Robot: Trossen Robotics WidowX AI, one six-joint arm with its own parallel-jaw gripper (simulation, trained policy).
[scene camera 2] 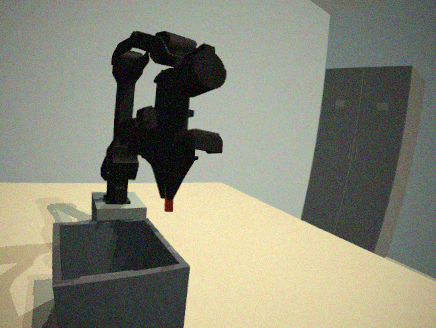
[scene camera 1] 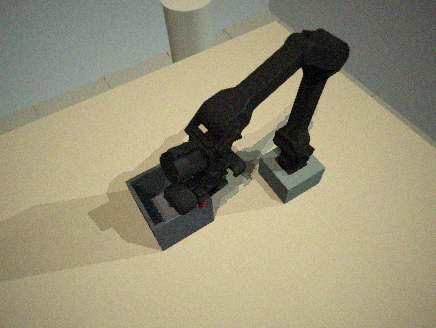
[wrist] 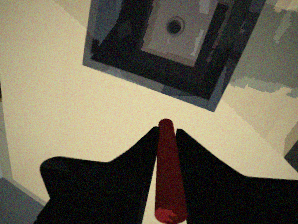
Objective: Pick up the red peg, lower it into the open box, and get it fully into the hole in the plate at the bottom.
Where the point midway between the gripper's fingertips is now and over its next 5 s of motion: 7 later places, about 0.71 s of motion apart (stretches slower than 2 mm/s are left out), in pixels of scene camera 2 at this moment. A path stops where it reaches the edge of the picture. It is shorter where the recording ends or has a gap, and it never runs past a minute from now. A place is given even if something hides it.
My gripper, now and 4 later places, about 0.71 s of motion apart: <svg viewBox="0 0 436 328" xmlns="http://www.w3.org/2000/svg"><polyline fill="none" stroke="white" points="166,199 138,213 119,246 112,278 111,274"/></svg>
